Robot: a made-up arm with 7 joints. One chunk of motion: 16 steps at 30 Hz.
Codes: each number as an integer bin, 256 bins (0 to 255) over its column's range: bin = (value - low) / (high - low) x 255, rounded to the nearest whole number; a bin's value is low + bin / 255 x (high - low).
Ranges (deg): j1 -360..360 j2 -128.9..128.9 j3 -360..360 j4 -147.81..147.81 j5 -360..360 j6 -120.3..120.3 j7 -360..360
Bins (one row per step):
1: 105 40 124 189 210 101 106
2: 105 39 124 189 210 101 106
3: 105 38 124 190 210 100 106
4: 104 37 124 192 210 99 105
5: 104 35 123 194 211 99 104
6: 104 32 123 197 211 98 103
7: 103 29 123 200 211 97 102
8: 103 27 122 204 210 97 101
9: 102 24 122 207 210 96 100
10: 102 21 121 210 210 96 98
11: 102 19 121 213 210 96 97
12: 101 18 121 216 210 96 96
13: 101 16 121 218 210 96 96
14: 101 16 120 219 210 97 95
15: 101 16 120 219 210 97 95
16: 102 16 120 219 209 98 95
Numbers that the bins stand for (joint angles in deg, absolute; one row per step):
1: -63.53 -88.46 -9.88 71.30 232.94 -25.00 -60.71
2: -63.53 -89.47 -9.88 71.30 232.94 -25.00 -60.71
3: -63.53 -90.48 -9.88 72.46 232.94 -25.95 -60.71
4: -66.35 -91.49 -9.88 74.77 232.94 -26.89 -63.53
5: -66.35 -93.52 -12.71 77.09 235.76 -26.89 -66.35
6: -66.35 -96.55 -12.71 80.57 235.76 -27.83 -69.18
7: -69.18 -99.58 -12.71 84.05 235.76 -28.78 -72.00
8: -69.18 -101.60 -15.53 88.69 232.94 -28.78 -74.82
9: -72.00 -104.64 -15.53 92.16 232.94 -29.72 -77.65
10: -72.00 -107.67 -18.35 95.64 232.94 -29.72 -83.29
11: -72.00 -109.69 -18.35 99.12 232.94 -29.72 -86.12
12: -74.82 -110.70 -18.35 102.60 232.94 -29.72 -88.94
13: -74.82 -112.72 -18.35 104.92 232.94 -29.72 -88.94
14: -74.82 -112.72 -21.18 106.08 232.94 -28.78 -91.76
15: -74.82 -112.72 -21.18 106.08 232.94 -28.78 -91.76
16: -72.00 -112.72 -21.18 106.08 230.12 -27.83 -91.76

